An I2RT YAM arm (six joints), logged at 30 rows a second.
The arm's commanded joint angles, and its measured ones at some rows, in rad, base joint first. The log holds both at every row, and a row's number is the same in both.
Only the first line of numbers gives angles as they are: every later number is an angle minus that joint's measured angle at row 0.
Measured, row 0:
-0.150 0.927 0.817 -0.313 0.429 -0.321
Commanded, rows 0 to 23:
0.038 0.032 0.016 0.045 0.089 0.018
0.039 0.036 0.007 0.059 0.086 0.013
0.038 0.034 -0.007 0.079 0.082 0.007
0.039 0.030 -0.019 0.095 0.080 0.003
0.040 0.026 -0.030 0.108 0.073 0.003
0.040 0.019 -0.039 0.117 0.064 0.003
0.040 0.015 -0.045 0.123 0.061 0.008
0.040 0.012 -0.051 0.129 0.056 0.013
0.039 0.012 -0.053 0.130 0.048 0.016
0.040 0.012 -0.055 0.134 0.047 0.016
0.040 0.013 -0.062 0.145 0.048 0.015
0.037 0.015 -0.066 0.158 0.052 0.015
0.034 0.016 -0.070 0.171 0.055 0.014
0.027 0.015 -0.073 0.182 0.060 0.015
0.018 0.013 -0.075 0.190 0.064 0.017
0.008 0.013 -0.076 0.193 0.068 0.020
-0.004 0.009 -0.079 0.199 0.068 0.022
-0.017 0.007 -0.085 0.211 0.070 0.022
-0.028 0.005 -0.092 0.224 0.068 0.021
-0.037 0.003 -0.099 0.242 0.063 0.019
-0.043 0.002 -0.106 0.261 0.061 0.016
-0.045 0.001 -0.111 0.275 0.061 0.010
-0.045 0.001 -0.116 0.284 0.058 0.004
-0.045 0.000 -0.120 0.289 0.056 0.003
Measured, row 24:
-0.042 0.014 -0.103 0.197 0.047 -0.001
